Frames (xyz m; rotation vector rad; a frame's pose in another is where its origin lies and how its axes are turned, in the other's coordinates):
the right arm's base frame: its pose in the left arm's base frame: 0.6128 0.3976 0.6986 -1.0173 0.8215 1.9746
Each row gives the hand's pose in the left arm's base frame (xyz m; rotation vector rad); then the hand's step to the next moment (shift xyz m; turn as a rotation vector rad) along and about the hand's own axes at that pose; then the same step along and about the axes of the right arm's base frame.
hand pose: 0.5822 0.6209 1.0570 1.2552 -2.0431 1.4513
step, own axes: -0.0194 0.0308 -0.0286 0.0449 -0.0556 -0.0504
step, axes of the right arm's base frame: 0.0367 -0.0058 0.0276 -0.0704 -0.0008 0.0519
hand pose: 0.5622 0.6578 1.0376 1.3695 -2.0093 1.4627
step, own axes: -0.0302 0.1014 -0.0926 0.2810 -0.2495 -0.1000
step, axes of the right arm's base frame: 0.1022 0.0213 0.0942 -0.3631 0.0765 0.1164
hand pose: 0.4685 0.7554 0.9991 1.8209 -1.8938 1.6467
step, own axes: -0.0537 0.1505 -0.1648 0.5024 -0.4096 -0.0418
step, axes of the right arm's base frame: 0.1619 0.0947 0.1323 -0.6336 0.1261 0.0676
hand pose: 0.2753 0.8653 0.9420 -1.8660 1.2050 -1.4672
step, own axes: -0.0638 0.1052 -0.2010 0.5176 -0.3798 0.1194
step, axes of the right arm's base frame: 0.1469 0.1640 0.0840 -0.6501 0.0207 -0.0578
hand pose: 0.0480 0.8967 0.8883 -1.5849 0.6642 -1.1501
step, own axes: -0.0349 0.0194 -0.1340 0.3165 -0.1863 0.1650
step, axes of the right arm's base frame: 0.0666 0.1224 0.0114 -0.3874 -0.0828 -0.0720
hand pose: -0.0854 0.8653 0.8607 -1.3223 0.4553 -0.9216
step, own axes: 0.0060 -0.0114 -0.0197 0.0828 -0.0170 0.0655
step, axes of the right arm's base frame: -0.0060 0.0224 -0.0042 -0.0862 -0.0556 -0.0302
